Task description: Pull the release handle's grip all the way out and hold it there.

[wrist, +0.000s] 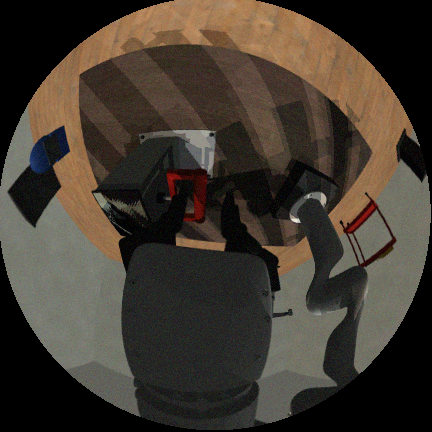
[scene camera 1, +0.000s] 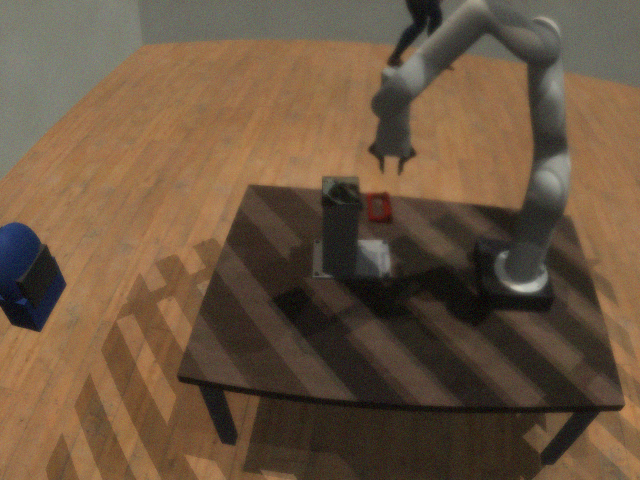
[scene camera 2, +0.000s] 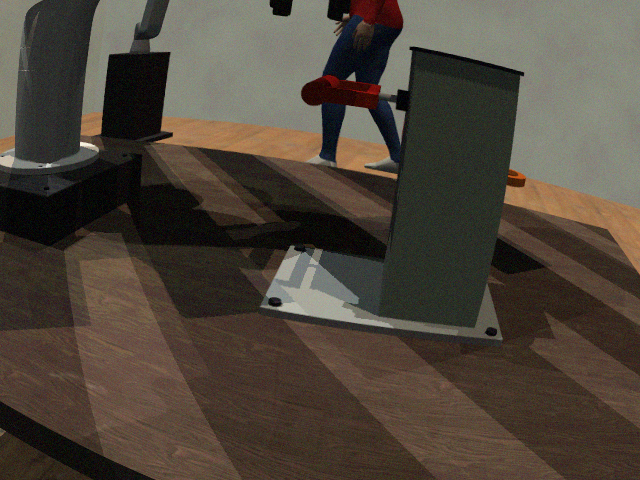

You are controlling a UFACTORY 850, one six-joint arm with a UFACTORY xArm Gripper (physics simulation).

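Observation:
The release handle's red rectangular grip (scene camera 1: 381, 219) (scene camera 2: 316, 91) (wrist: 201, 196) stands out from the side of a grey-green post (scene camera 1: 340, 237) (scene camera 2: 449, 191) (wrist: 132, 165). A short stretch of pale rod (scene camera 2: 387, 97) shows between the grip and a black collar (scene camera 2: 402, 99) in scene camera 2. My gripper (scene camera 1: 390, 172) (scene camera 2: 310, 15) (wrist: 205, 197) is about half open and empty, pointing down. In scene camera 2 its fingertips are above the grip, clearly apart from it. In the wrist view the left finger overlaps the grip's opening and the right finger is beyond its outer bar.
The post stands on a pale base plate (scene camera 1: 317, 266) (scene camera 2: 320, 307) (wrist: 177, 135) with dark bolts, on a dark wooden table (scene camera 1: 289, 356) (scene camera 2: 206, 403) (wrist: 200, 75). The arm's black base (scene camera 1: 516, 302) (scene camera 2: 87, 201) stands on the same table. A person (scene camera 2: 341, 67) stands behind the table.

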